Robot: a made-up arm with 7 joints.
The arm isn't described. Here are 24 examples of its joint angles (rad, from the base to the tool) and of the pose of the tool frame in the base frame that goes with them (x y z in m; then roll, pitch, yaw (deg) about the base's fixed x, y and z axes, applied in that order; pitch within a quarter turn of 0, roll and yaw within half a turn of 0).
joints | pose
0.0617 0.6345 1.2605 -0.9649 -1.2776 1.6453 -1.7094 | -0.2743 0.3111 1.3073 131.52 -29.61 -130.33
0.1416 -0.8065 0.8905 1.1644 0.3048 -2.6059 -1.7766 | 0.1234 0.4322 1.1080 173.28 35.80 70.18
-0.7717 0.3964 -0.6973 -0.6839 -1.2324 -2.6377 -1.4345 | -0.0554 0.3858 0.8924 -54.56 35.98 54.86
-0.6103 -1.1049 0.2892 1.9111 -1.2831 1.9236 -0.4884 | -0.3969 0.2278 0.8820 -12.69 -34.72 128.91
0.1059 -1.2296 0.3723 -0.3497 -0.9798 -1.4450 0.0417 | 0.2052 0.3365 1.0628 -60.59 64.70 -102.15
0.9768 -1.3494 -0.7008 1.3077 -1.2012 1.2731 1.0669 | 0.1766 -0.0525 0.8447 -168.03 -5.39 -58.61
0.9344 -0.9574 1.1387 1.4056 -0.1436 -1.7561 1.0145 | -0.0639 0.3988 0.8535 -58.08 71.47 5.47
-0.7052 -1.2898 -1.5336 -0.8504 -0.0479 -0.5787 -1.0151 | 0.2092 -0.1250 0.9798 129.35 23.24 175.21
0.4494 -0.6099 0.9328 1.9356 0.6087 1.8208 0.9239 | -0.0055 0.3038 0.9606 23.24 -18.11 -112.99
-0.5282 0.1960 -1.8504 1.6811 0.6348 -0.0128 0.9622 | 0.1188 0.3539 0.8787 18.66 71.38 27.30
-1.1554 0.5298 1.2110 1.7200 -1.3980 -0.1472 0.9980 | -0.2516 -0.0485 0.6210 107.66 -49.02 161.05
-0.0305 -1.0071 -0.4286 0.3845 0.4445 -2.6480 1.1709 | 0.1902 0.1647 1.0322 35.63 1.06 28.27
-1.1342 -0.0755 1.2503 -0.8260 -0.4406 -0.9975 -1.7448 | -0.4555 0.3152 0.5480 -61.58 -23.22 -57.32
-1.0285 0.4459 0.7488 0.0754 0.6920 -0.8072 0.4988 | -0.3651 0.3893 0.8170 114.22 -66.03 -124.67
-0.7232 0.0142 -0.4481 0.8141 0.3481 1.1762 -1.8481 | -0.3192 0.4450 1.1284 -154.46 -6.11 -110.67
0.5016 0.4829 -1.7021 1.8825 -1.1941 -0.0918 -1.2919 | 0.3462 0.3977 0.4815 -81.94 43.64 174.86
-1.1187 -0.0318 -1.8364 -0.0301 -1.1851 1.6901 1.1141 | 0.1262 0.3069 1.0240 176.02 -38.18 0.85
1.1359 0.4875 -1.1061 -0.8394 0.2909 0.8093 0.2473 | -0.0902 0.4849 0.5593 154.54 -38.48 -7.30
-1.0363 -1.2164 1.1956 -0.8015 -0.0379 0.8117 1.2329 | -0.3051 0.2975 1.0181 -90.41 37.69 54.65
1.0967 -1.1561 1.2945 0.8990 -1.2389 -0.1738 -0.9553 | 0.0583 0.6531 0.8677 117.06 -47.38 -64.33
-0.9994 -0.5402 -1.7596 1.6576 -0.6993 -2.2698 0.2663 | 0.0434 -0.0570 0.8929 6.95 -9.91 147.60
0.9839 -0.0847 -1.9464 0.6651 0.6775 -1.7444 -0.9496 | -0.1536 0.2265 0.4431 55.75 21.02 122.80
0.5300 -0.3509 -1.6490 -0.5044 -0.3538 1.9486 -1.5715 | 0.0795 0.3970 0.2692 -4.92 14.76 14.72
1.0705 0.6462 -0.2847 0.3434 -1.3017 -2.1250 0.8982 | 0.2840 0.4006 1.0049 133.75 -15.74 173.81
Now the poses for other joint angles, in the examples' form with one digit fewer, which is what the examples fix.
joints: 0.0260 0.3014 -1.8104 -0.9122 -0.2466 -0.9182 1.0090
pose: 0.024 0.451 0.456 -128.6 -14.8 -106.3
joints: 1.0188 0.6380 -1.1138 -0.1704 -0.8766 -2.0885 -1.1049
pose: 0.094 0.348 0.663 52.0 -18.4 178.1
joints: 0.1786 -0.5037 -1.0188 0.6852 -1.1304 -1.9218 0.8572
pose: 0.320 0.168 0.998 139.5 9.5 133.9
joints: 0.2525 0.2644 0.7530 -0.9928 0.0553 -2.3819 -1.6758
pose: 0.032 0.120 1.119 -127.6 -12.7 6.2
